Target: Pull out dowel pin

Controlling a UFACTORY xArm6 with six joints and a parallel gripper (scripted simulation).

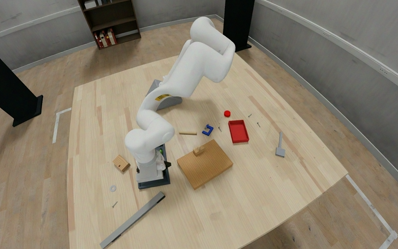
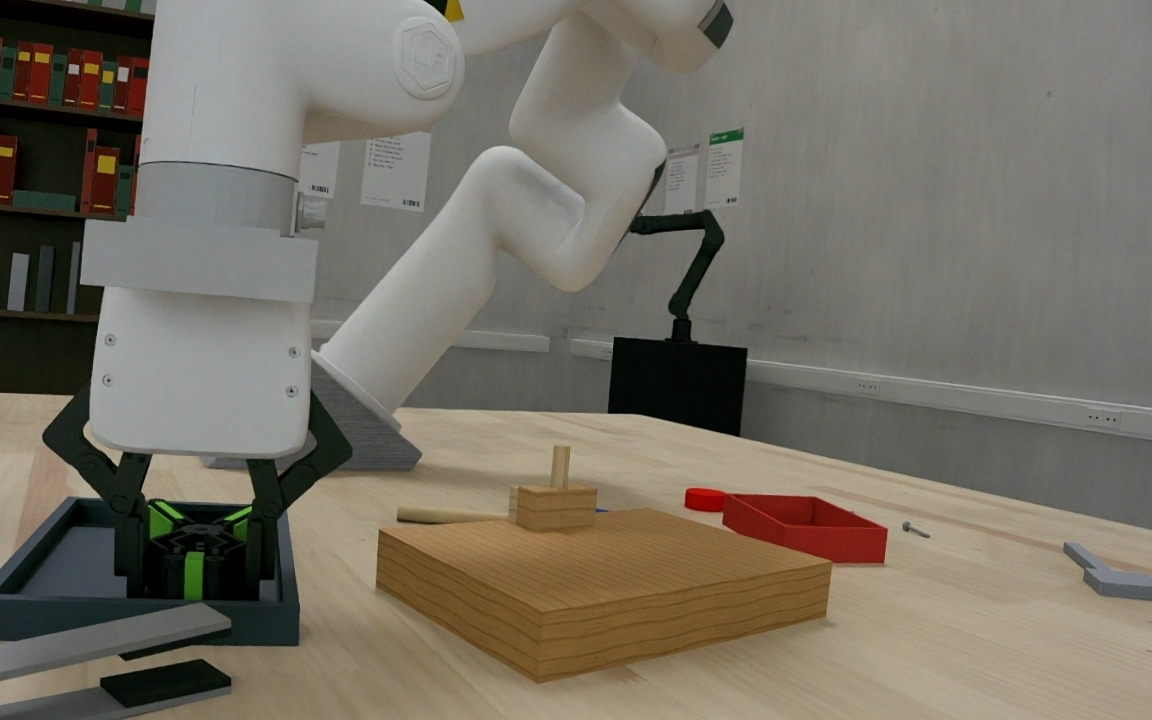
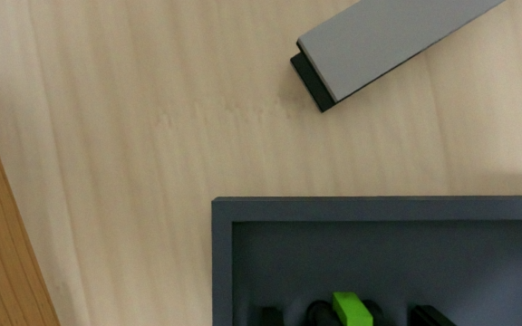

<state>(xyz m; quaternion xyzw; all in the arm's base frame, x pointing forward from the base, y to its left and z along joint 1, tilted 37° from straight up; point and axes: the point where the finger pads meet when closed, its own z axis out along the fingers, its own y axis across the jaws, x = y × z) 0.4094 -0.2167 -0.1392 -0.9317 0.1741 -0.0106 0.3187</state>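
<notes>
The grey tray is 5 cm behind my hand and 2 cm below it. The rest, counted from my hand: dowel pin (21 cm to the left, 3 cm above, 1 cm ahead); then spare wooden block (13 cm to the right, 13 cm behind, 1 cm below); then small wooden block (21 cm to the left, 2 cm above, 1 cm ahead).
</notes>
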